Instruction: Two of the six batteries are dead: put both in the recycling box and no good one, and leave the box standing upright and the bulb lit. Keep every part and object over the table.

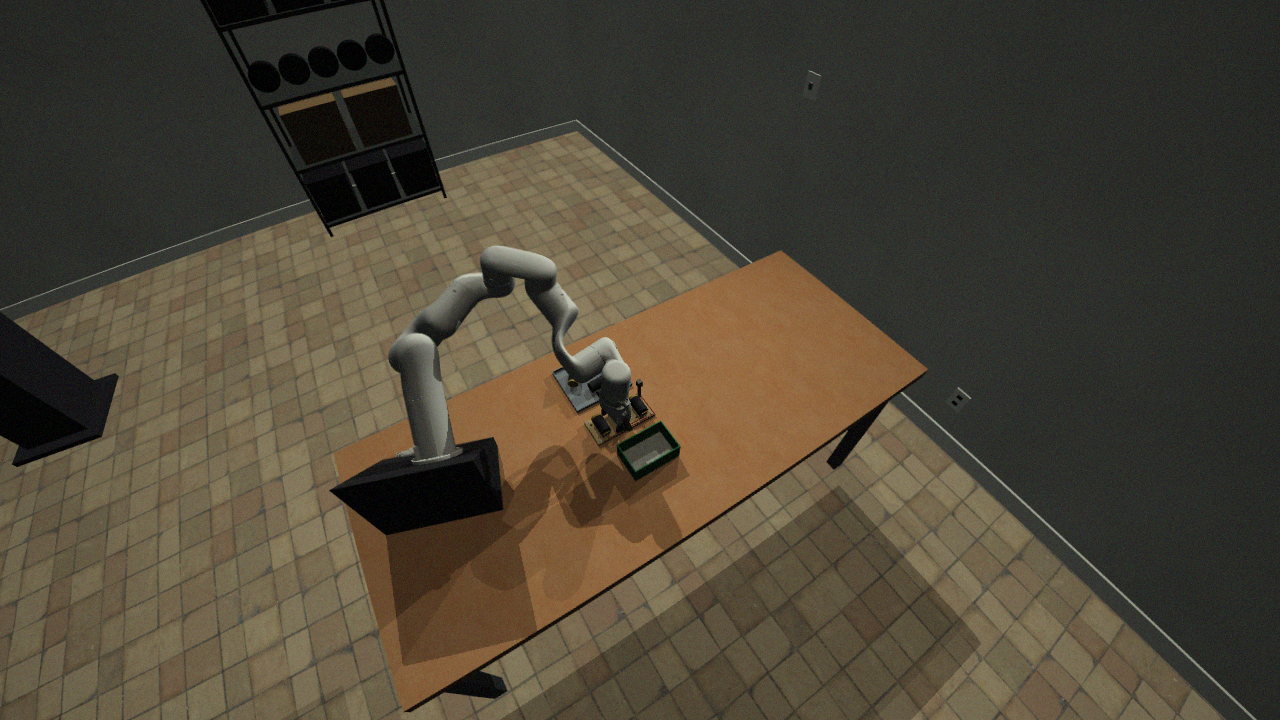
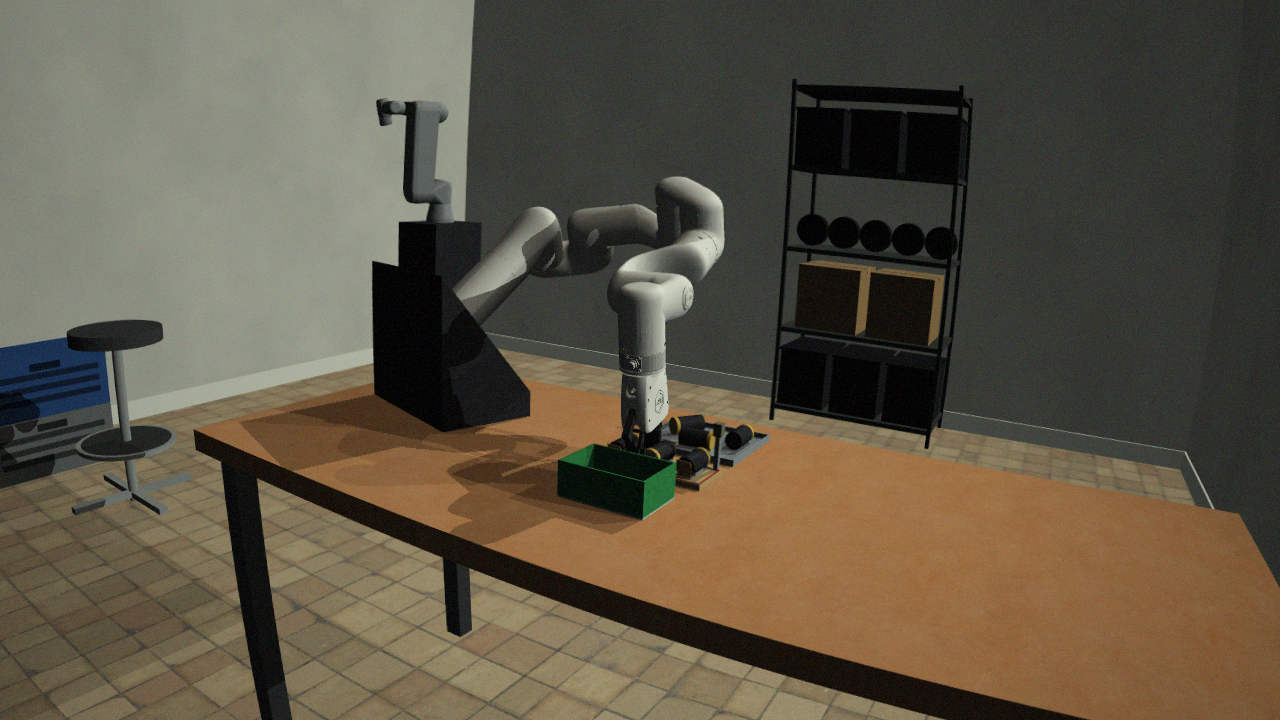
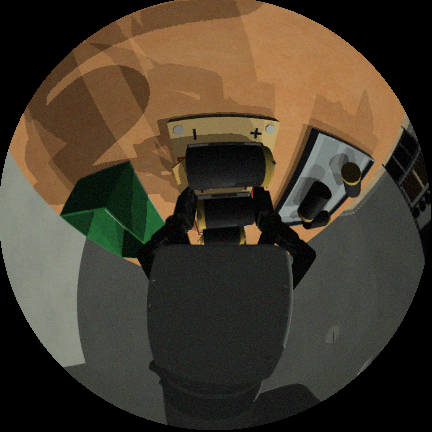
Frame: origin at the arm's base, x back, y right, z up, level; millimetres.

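Seen in the pictures: gripper, fingertip midpoint: (image 1: 613, 421) (image 3: 222, 188); arm's base at its link origin: (image 1: 437, 458) (image 2: 453, 320).
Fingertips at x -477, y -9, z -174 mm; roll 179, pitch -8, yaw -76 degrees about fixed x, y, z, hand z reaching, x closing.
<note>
Offsets run from my fingertips to a thing's top centre. "pt": to the spot under its first point. Level surfaces: height alone.
My gripper (image 1: 622, 424) (image 2: 642, 443) (image 3: 222, 188) points down over the holder board (image 3: 225, 127) (image 2: 700, 484). Its fingers are shut on the middle battery @[dx -25, dy -4, dz +30 mm] (image 3: 227, 212), one finger at each end. The nearer battery @[dx +40, dy +3, dz +30 mm] (image 3: 226, 166) (image 1: 600, 425) and the far battery @[dx -89, dy -11, dz +30 mm] (image 3: 222, 237) (image 1: 639, 406) lie in the board on either side. Three more batteries @[dx -14, dy -146, dz +22 mm] (image 3: 315, 200) @[dx +46, dy -206, dz +22 mm] (image 3: 351, 175) @[dx -68, dy -210, dz +22 mm] (image 3: 320, 220) are on the grey tray @[dx -5, dy -184, dz -3 mm] (image 3: 332, 145) (image 1: 581, 400). The green recycling box @[dx -48, dy +141, dz +45 mm] (image 1: 656, 468) (image 2: 601, 483) (image 3: 95, 220) stands upright beside the board. I cannot make out the bulb or whether it is lit.
A thin dark post @[pt dx -108, dy -42, dz +62 mm] (image 1: 639, 386) (image 2: 718, 438) rises at the board's far end. The arm's black base (image 1: 429, 492) (image 2: 447, 358) stands at one end of the orange table @[dz -15 mm] (image 1: 760, 358) (image 2: 895, 555). A shelf rack stands beyond the table.
</note>
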